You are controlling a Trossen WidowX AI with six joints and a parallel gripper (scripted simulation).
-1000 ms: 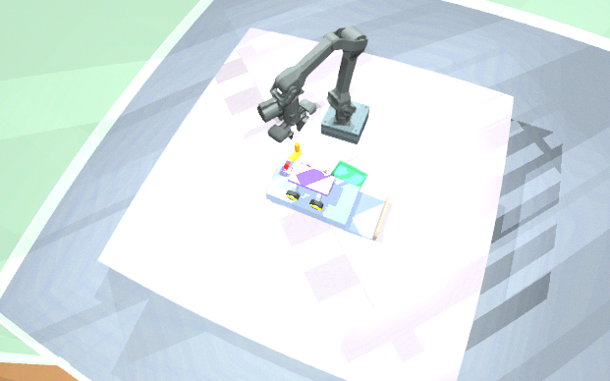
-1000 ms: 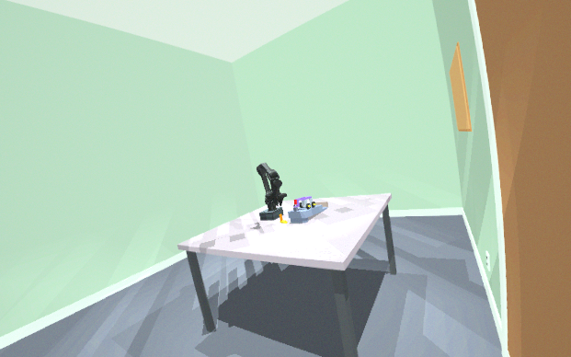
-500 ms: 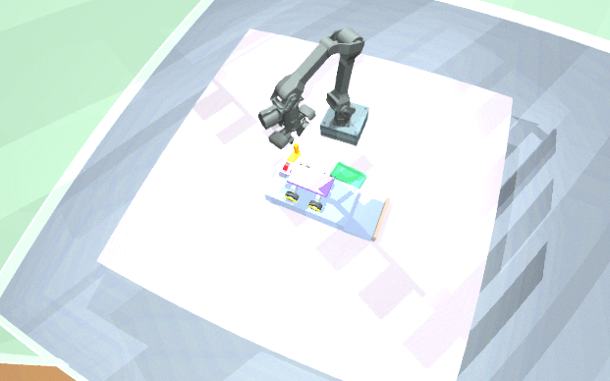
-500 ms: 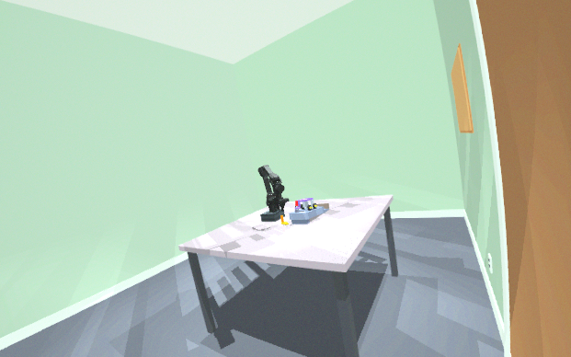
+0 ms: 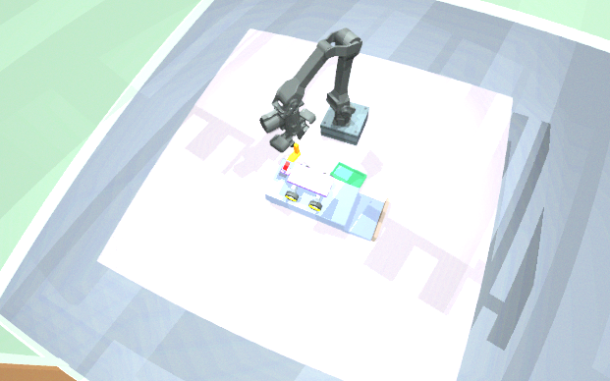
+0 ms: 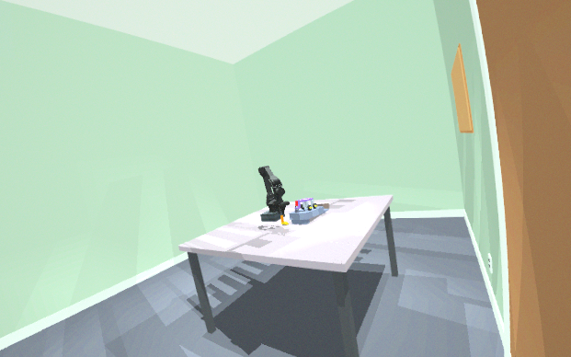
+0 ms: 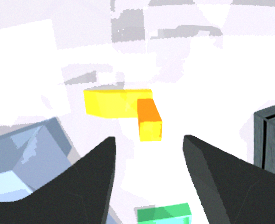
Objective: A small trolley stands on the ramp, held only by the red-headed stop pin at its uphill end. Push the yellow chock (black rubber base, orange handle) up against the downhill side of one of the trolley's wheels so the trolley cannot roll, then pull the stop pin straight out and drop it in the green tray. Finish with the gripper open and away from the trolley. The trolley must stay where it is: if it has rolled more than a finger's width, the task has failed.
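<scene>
My gripper tip is now 6 cm above the yellow chock, 2 cm short of it and 1 cm to the left of it. From my gripper tip the other things lie so: red-headed stop pin 14 cm ahead, 5 cm above; pale blue ramp 17 cm ahead, 10 cm to the left, 3 cm below; purple trolley 17 cm ahead, 9 cm to the left, 3 cm above.
</scene>
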